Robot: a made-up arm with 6 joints.
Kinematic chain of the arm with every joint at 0, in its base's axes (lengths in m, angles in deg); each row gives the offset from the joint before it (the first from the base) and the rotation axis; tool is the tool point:
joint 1: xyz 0 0 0.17 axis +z
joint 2: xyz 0 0 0 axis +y
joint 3: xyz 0 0 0.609 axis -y
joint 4: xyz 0 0 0 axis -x
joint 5: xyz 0.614 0 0 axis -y
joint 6: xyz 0 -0.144 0 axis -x
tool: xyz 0 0 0
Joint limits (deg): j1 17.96..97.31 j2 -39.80..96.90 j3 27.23..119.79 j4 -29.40..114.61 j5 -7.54..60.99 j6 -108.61..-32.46
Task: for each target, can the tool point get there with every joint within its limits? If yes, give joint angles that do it. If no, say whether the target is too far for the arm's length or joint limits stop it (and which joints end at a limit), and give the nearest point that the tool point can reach.
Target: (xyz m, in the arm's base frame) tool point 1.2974 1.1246 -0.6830
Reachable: no: too far | nearest point 0.8471 0.7342 -0.2652 | short by 0.728 m
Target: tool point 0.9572 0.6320 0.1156
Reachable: yes | joints 40.49 71.27 50.07 -12.00 53.77 -50.49
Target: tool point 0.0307 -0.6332 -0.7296
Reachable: no: joint limits stop it (at a limit: joint 1, joint 2, joint 3, joint 4) | nearest point 0.7537 0.1124 -0.5035 | short by 1.063 m
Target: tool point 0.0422 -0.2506 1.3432
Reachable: yes | joints 69.33 -24.02 57.20 27.34 32.89 -77.52
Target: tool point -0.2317 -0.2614 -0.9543
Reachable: no: joint limits stop it (at a limit: joint 1, joint 2, joint 3, joint 4) | nearest point 0.7537 0.1124 -0.5035 | short by 1.146 m
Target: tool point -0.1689 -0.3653 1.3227
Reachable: yes | joints 58.03 -28.99 58.15 69.61 3.93 -77.50
